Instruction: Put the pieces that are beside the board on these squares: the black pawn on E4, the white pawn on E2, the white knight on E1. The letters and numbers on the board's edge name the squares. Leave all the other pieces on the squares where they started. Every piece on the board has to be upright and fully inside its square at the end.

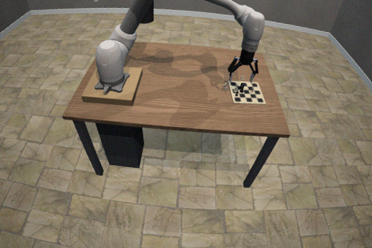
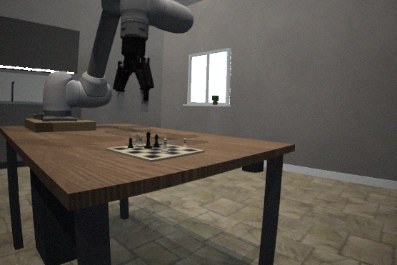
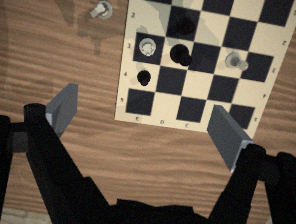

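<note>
Right now the white pawn is 50 mm ahead of my hand, 190 mm to the left of it and 120 mm below it. Also, from my hand: white knight 80 mm behind, 60 mm to the left, 120 mm below; then black pawn 120 mm below; then chessboard 70 mm ahead, 50 mm to the left, 130 mm below.
</note>
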